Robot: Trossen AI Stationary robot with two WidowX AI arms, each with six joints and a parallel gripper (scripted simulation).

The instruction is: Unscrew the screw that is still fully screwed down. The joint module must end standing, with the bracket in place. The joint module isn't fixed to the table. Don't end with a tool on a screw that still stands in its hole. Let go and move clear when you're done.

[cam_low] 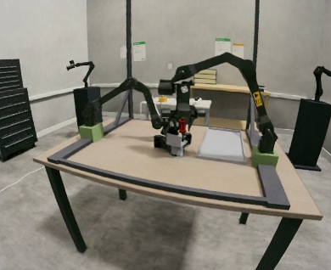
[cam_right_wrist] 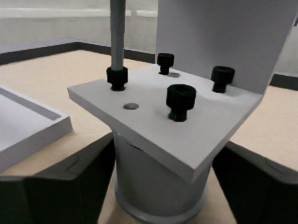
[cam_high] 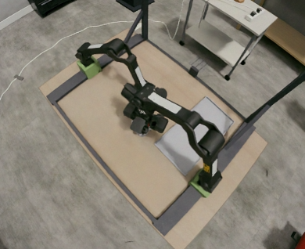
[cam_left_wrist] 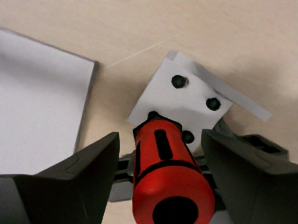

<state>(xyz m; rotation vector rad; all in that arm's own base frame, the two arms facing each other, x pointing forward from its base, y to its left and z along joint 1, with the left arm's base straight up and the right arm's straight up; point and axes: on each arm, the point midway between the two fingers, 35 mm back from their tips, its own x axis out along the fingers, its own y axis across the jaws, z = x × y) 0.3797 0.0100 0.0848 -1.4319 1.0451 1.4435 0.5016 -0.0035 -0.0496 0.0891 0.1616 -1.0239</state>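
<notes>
Now: left hand 2 cm above the red screwdriver. The rest, counted from my left hand: black screw: 8 cm below, 3 cm to the right, 1 cm behind; then grey joint module: 12 cm below, 2 cm to the right; then light grey bracket: 8 cm below, 2 cm to the right, 1 cm ahead.
Right now the grey joint module is 20 mm to the left of my right hand, 20 mm ahead of it and 10 mm below it. Also, from my right hand: black screw: 30 mm above; red screwdriver: 90 mm above, 30 mm to the left, 10 mm ahead; light grey bracket: 40 mm above, 20 mm ahead, 10 mm to the left.
</notes>
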